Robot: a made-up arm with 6 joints. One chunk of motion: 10 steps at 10 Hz.
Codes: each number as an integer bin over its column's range. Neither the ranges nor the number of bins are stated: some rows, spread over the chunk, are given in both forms.
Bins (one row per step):
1: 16 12 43 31 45 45
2: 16 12 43 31 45 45
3: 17 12 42 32 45 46
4: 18 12 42 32 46 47
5: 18 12 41 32 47 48
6: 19 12 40 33 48 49
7: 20 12 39 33 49 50
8: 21 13 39 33 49 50
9: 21 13 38 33 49 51
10: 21 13 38 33 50 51
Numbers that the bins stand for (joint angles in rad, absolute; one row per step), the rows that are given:
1: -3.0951 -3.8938 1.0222 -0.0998 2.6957 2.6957
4: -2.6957 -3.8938 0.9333 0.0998 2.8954 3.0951
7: -2.2963 -3.8938 0.6667 0.2995 3.4944 3.6941
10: -2.0967 -3.6941 0.5778 0.2995 3.6941 3.8938
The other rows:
2: -3.0951 -3.8938 1.0222 -0.0998 2.6957 2.6957
3: -2.8954 -3.8938 0.9333 0.0998 2.6957 2.8954
5: -2.6957 -3.8938 0.8444 0.0998 3.0951 3.2948
6: -2.4960 -3.8938 0.7556 0.2995 3.2948 3.4944
8: -2.0967 -3.6941 0.6667 0.2995 3.4944 3.6941
9: -2.0967 -3.6941 0.5778 0.2995 3.4944 3.8938

